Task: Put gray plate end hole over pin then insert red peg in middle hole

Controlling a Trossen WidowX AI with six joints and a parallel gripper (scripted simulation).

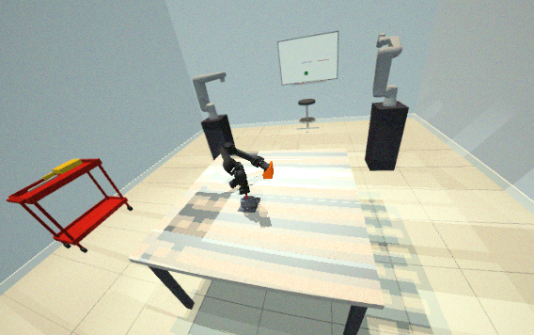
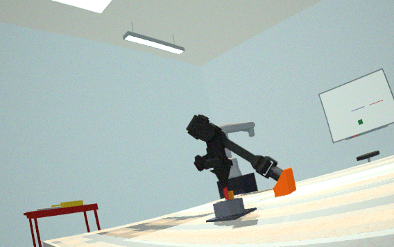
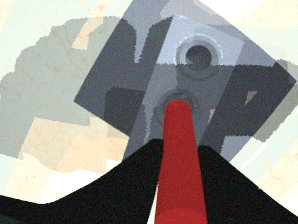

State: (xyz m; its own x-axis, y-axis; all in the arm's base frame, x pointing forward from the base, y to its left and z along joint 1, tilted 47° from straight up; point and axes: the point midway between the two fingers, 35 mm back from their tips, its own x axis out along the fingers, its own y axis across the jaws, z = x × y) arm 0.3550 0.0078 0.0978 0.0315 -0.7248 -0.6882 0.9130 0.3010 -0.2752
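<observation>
My gripper tip is 60 mm above the gray plate. Also, from my gripper tip: red peg (right at my gripper tip); then orange pin (140 mm behind, 90 mm to the right, 60 mm below); then dark base (100 mm below, 10 mm to the left, 10 mm behind).
</observation>
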